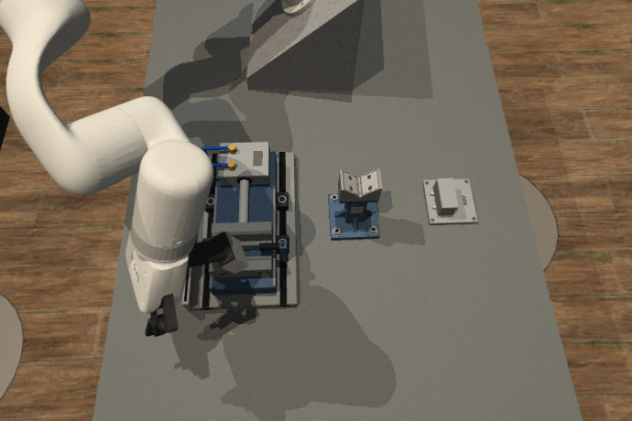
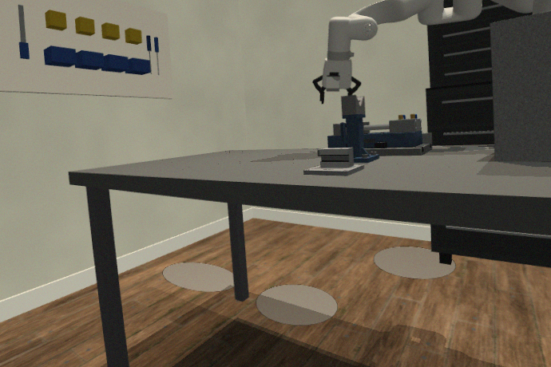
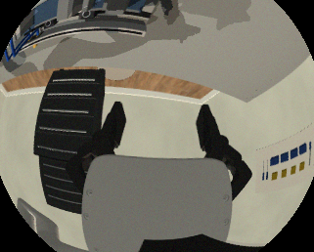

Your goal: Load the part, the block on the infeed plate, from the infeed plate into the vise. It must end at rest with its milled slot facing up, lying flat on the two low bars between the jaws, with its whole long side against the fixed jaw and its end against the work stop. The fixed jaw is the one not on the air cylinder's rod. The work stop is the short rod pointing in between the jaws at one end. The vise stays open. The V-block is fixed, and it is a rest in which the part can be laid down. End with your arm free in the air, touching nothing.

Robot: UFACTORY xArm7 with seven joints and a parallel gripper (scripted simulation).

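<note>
The part lies 230 mm behind my hand, 480 mm to the left of it and 150 mm below it. Round my hand: moving jaw (140 mm behind, 110 mm to the left, 100 mm below); fixed jaw (70 mm behind, 110 mm to the left, 100 mm below); work stop (110 mm behind, 160 mm to the left, 90 mm below).
</note>
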